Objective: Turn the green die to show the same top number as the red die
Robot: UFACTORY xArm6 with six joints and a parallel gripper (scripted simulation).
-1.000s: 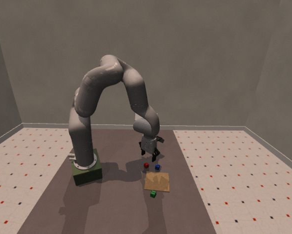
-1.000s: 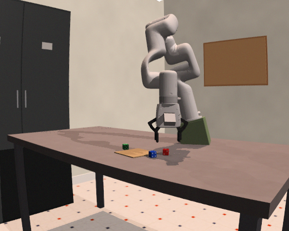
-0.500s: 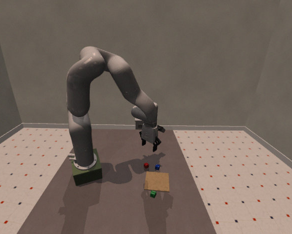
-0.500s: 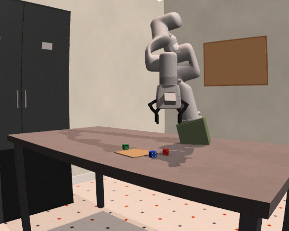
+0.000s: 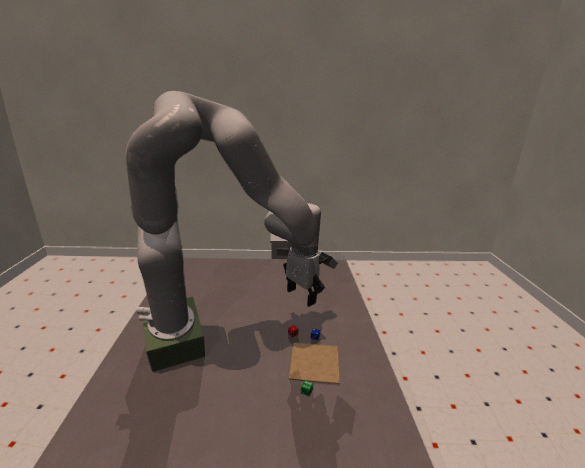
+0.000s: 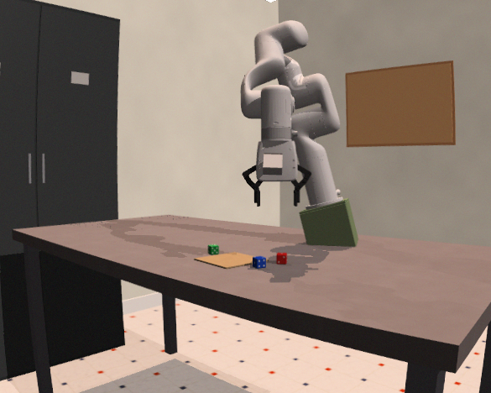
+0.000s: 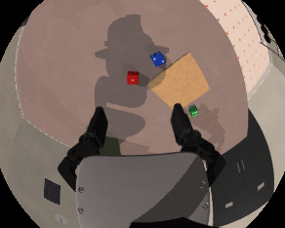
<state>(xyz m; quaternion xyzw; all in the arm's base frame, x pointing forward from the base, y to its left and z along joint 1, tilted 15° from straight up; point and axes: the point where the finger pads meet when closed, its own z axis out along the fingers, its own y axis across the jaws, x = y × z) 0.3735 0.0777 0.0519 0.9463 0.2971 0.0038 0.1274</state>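
Right now my hand is 22 cm to the left of the green die, 14 cm above it and 1 cm past it. From my hand the other things lie so: red die (14 cm below, 2 cm behind); tan mat (16 cm below, 12 cm to the right, 3 cm ahead); blue die (14 cm below, 5 cm ahead, 2 cm to the right).
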